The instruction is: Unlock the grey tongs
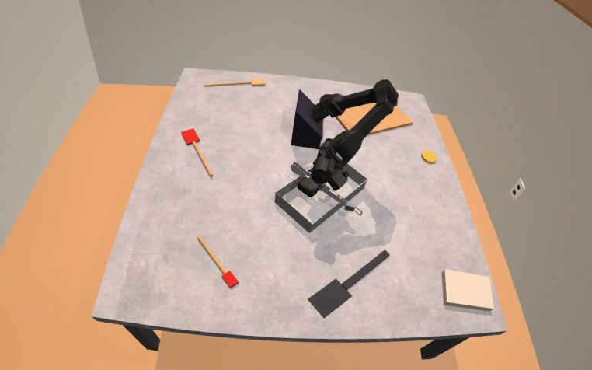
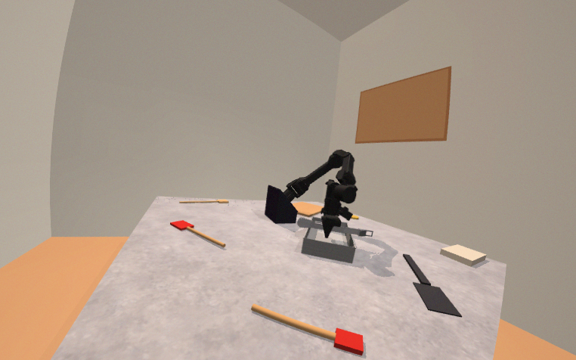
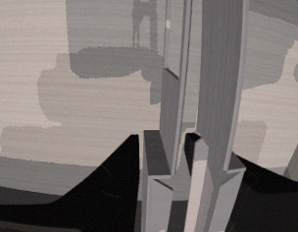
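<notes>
Right now my gripper tip is 2 cm to the right of the grey roasting tin and 1 cm past it. The rest, counted from my gripper tip: wooden board: 50 cm behind, 32 cm to the left, 2 cm below; black spatula: 34 cm ahead, 7 cm to the left, 2 cm below; cream block: 48 cm to the left, 40 cm ahead, 2 cm below.
</notes>
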